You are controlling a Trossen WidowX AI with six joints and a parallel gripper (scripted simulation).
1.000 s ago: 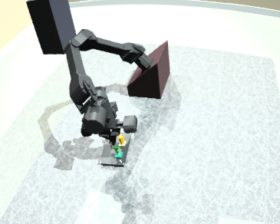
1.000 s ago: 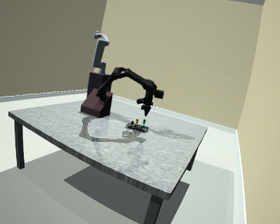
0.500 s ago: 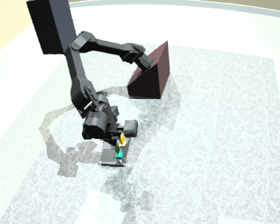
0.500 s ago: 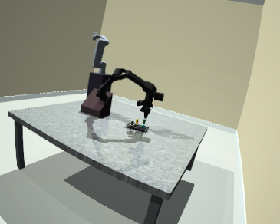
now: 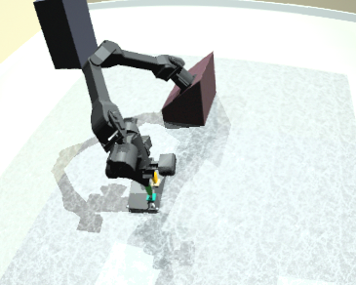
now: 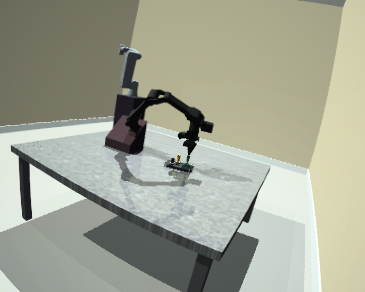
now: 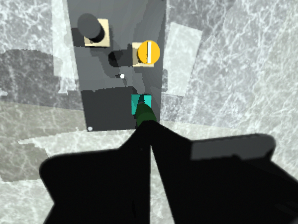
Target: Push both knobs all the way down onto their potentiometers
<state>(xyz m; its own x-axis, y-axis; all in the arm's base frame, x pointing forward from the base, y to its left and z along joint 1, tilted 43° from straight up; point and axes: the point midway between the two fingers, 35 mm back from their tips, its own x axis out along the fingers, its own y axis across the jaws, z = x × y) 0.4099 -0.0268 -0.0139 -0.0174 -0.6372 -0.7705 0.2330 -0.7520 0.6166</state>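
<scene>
My gripper tip is now 2 cm above the green knob. Round my gripper tip: yellow knob 6 cm behind, 1 cm to the right, 3 cm below.
</scene>
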